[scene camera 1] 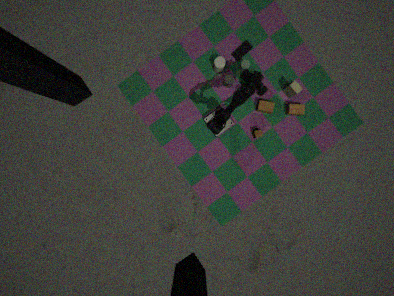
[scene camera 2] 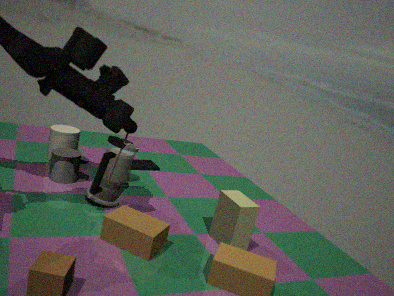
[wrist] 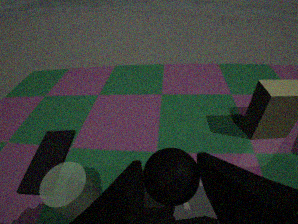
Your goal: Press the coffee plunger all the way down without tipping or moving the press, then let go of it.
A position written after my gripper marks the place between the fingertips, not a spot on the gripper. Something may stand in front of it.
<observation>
I see my gripper (scene camera 2: 132, 125), a coffee press (scene camera 2: 118, 156), a flat dark slab (wrist: 53, 149) and a tan upright block (scene camera 2: 235, 215).
My gripper also shows in the wrist view (wrist: 169, 163).
</observation>
